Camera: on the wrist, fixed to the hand. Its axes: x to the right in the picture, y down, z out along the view.
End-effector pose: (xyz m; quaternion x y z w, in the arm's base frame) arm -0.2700 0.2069 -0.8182 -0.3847 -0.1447 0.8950 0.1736
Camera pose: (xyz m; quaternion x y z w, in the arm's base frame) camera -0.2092 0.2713 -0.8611 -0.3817 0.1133 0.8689 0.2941
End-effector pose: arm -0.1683 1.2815 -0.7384 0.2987 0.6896 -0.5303 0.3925
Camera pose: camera -0.2385 1.3463 -0.7147 0.4216 0.5474 -0.6821 0.2394
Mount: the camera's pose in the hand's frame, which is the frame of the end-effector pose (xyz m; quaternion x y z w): 0.0154 -0.0531 -0.0814 0.2740 0.0696 -0.0135 0.9591
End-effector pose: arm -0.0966 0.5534 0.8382 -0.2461 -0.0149 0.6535 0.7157
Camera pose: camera -0.0172 0.5395 0.7818 -0.0852 0.2113 0.6040 0.7637
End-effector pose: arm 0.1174 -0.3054 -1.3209 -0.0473 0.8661 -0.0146 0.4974
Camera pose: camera 0.0430 -0.3615 -1.2892 0.0802 0.8607 -0.2613 0.4295
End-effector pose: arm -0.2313 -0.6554 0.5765 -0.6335 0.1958 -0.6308 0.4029
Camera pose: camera -0.3211 -0.6567 0.6168 -0.4560 0.0344 -0.7082 0.5379
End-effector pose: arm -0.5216 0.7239 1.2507 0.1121 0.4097 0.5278 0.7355
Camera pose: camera -0.5423 0.6933 1.1595 0.2668 0.5903 0.3918 0.6533
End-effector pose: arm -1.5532 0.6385 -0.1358 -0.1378 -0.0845 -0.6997 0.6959
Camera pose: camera -1.6122 0.5995 -0.2043 0.1084 -0.2262 -0.6669 0.7016
